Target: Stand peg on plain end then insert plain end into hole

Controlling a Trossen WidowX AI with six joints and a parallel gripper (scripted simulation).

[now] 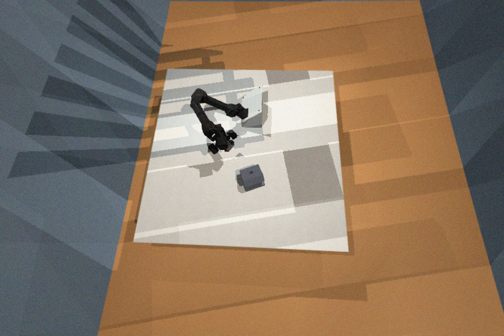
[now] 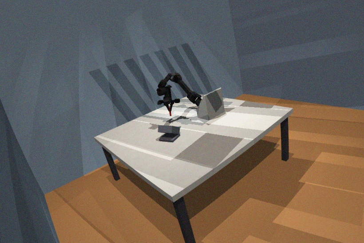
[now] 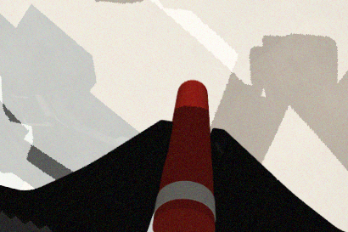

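Now: the grey sloped panel 18 cm to the left of my gripper tip, 16 cm ahead of it and 6 cm below it. The rest, counted from my gripper tip: red peg 2 cm above.
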